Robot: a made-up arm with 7 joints. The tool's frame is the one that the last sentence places.
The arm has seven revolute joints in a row. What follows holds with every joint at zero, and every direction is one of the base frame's.
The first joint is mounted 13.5 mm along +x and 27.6 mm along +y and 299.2 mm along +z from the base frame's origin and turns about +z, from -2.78 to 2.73 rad.
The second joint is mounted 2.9 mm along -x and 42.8 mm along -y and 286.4 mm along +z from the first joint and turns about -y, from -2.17 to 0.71 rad.
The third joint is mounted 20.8 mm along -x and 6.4 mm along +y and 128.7 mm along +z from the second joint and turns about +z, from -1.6 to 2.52 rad.
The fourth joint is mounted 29 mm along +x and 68.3 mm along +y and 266 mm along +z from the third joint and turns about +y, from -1.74 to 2.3 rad.
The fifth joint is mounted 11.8 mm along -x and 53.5 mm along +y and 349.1 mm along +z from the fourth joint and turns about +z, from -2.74 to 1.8 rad.
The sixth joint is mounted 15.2 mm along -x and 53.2 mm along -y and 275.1 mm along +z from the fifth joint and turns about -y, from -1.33 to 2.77 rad.
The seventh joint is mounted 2 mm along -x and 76.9 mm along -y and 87.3 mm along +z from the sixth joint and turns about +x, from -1.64 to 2.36 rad.
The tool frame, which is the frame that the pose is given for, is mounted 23.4 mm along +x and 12 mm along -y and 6.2 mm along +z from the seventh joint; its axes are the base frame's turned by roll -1.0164, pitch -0.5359 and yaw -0.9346 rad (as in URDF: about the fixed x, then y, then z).
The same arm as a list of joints. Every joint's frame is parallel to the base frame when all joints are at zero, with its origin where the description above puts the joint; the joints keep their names.
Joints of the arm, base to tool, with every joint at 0 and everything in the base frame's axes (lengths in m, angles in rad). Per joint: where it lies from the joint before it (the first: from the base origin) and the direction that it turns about. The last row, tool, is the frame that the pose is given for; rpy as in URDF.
joint 1: axis +z origin 0.0135 0.0276 0.2992
joint 2: axis -y origin -0.0029 -0.0428 0.2864
joint 3: axis +z origin -0.0208 0.0064 0.1287
joint 4: axis +y origin 0.029 0.0683 0.266
joint 5: axis +z origin -0.0118 0.0535 0.3491
joint 6: axis -y origin -0.0152 -0.0532 0.2751
joint 7: axis +x origin -0.002 -0.0769 0.0873
tool: origin 0.0234 -0.012 0.0062 rpy -1.0164 -0.5359 -0.9346
Joint limits (rad, base to tool): -2.78..2.73 -2.17..0.71 -1.6..2.52 -1.74..2.3 -2.74..1.8 -1.33..2.77 -1.64..2.36

